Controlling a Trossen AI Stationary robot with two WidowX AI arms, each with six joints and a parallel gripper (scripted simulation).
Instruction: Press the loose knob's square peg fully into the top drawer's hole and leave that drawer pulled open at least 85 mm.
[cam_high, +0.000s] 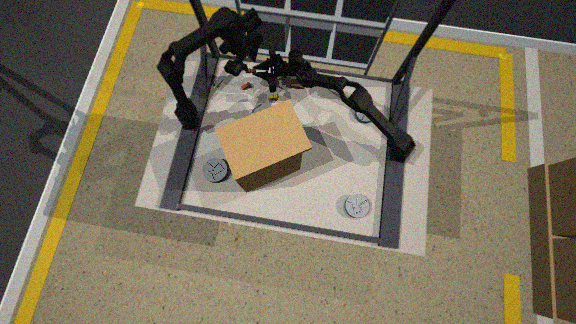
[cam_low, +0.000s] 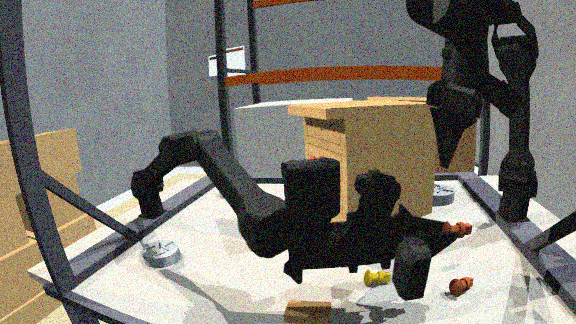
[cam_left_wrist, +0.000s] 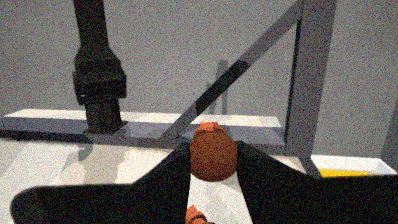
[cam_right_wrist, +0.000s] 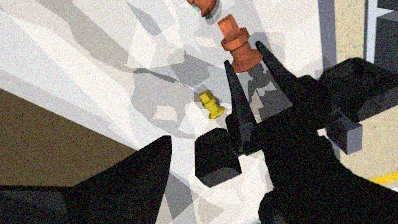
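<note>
Now: the yellow knob 11 cm below my left hand, 7 cm to the left of it and 6 cm ahead of it. Also, from my left hand: wooden block: 16 cm to the left, 11 cm below, 3 cm behind; then drawer: 36 cm ahead, 10 cm above, 8 cm to the left; then orange-red knob: 4 cm to the right, 1 cm ahead.
</note>
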